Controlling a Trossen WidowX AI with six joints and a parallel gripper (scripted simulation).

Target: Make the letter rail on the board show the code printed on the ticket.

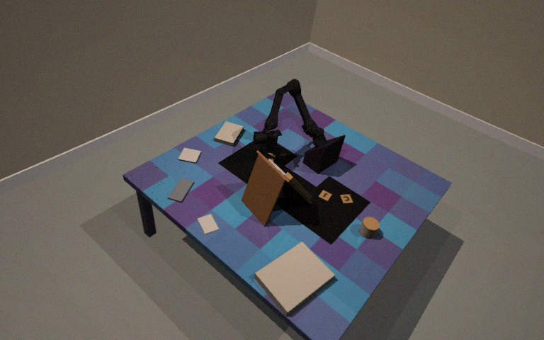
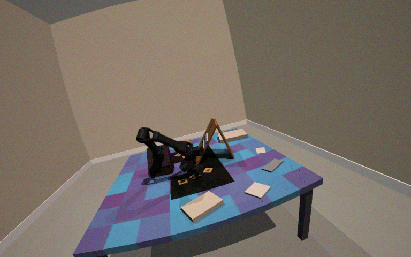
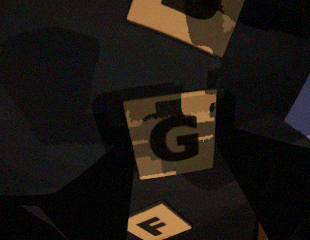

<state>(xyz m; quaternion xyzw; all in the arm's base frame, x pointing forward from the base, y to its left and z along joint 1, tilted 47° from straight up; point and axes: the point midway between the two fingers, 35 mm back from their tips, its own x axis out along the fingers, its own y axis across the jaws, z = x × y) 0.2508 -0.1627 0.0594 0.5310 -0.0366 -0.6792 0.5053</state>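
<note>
The tan letter tile lies right at my gripper tip. Also, from my gripper tip: ticket 24 cm to the left, 8 cm above, 6 cm ahead; then black mat 19 cm to the left, 4 cm behind; then grey card 52 cm ahead, 8 cm to the right.
</note>
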